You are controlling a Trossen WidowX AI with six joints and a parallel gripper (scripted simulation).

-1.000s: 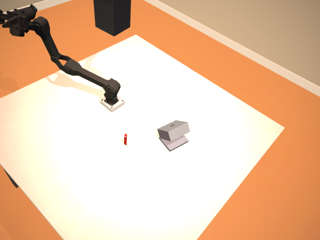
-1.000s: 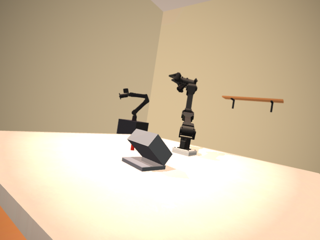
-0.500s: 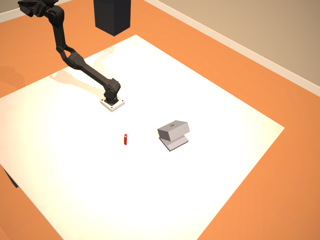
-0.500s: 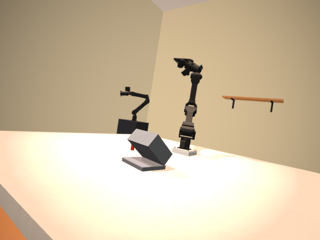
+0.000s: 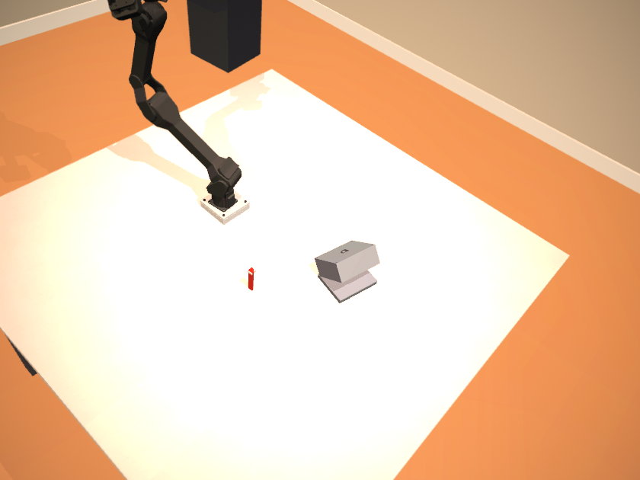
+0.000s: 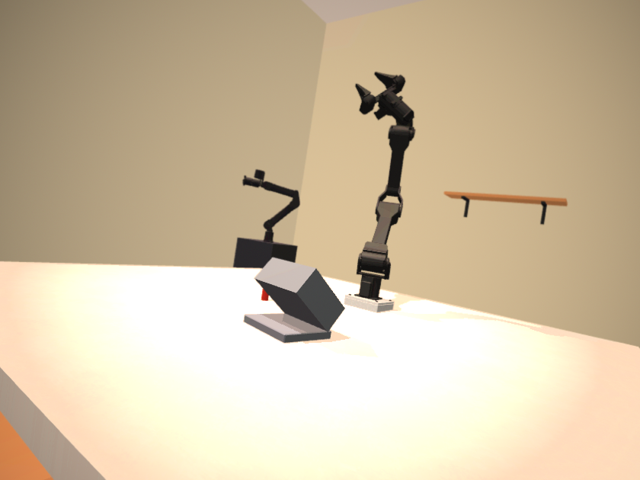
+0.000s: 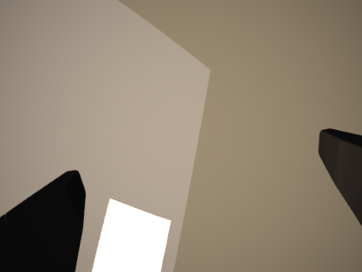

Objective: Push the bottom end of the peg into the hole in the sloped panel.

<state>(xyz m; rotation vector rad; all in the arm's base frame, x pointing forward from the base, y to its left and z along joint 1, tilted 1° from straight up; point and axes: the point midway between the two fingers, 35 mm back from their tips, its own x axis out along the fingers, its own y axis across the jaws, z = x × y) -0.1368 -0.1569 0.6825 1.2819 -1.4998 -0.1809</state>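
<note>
The red peg is 67 cm below my gripper tip, 40 cm ahead of it and 1 cm to the left of it. From my gripper tip the other things lie so: grey base plate (72 cm below, 58 cm ahead, 20 cm to the left); then grey sloped panel (66 cm below, 57 cm ahead, 20 cm to the left).
</note>
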